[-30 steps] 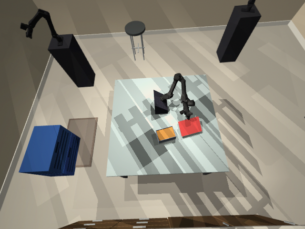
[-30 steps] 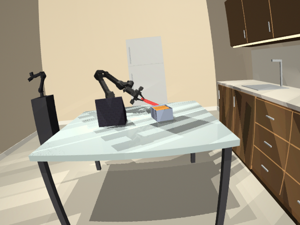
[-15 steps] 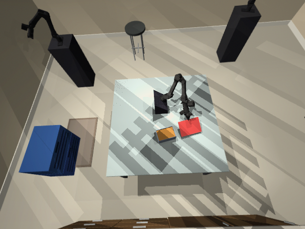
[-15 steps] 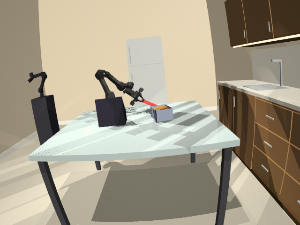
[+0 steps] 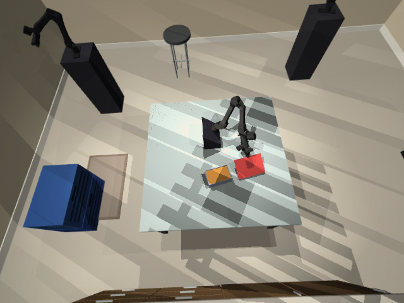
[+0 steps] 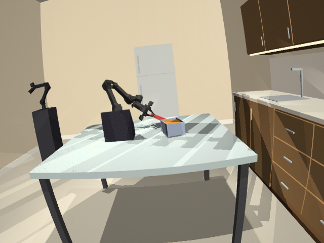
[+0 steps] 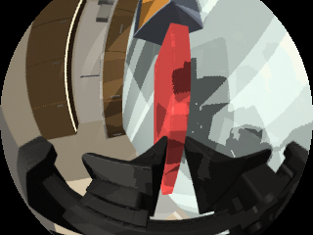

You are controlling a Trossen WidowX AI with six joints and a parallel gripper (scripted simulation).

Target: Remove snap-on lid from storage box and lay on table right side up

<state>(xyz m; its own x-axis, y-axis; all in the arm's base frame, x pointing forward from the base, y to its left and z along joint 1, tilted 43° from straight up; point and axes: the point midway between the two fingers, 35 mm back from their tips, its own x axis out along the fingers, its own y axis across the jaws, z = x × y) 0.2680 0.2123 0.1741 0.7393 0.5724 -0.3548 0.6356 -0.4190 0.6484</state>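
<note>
Right now the lid is 70 mm ahead of my gripper tip, 10 mm to the left of it and 40 mm below it. From my gripper tip the other things lie so: grey storage box (140 mm ahead, 270 mm to the right, 50 mm below).
</note>
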